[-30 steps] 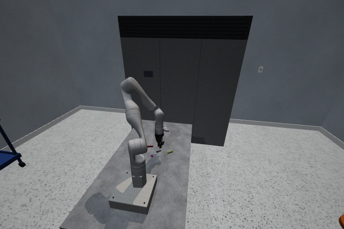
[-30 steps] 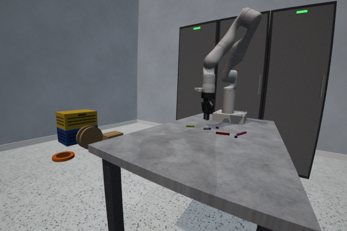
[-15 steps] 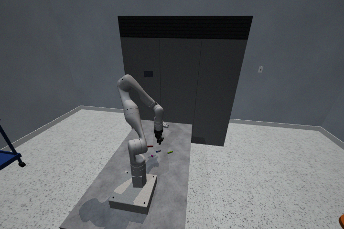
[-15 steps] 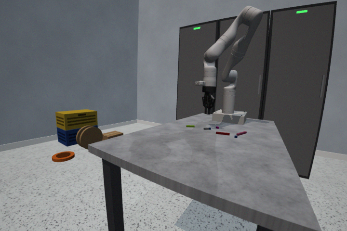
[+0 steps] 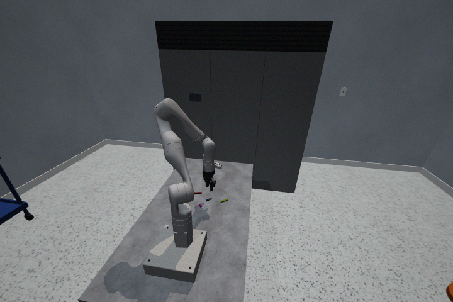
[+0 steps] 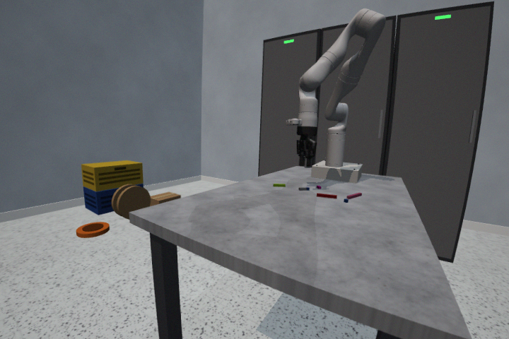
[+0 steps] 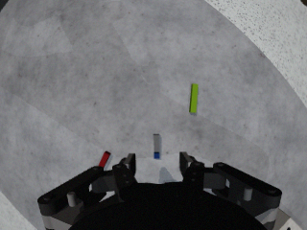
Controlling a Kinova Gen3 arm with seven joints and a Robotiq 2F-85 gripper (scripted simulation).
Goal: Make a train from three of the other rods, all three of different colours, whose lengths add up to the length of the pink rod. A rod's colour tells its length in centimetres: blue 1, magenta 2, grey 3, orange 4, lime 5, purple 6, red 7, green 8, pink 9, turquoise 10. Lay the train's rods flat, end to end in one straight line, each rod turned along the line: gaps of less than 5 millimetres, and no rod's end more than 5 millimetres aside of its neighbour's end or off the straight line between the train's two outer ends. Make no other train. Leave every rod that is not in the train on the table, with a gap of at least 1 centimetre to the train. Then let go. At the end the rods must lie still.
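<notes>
Right now my hand is 1 cm past the lime rod, 10 cm to the left of it and 11 cm above it. Also, from my hand: magenta rod 7 cm behind, 5 cm to the left, 11 cm below; then red rod 6 cm ahead, 10 cm to the left, 11 cm below; then grey rod 11 cm below.
</notes>
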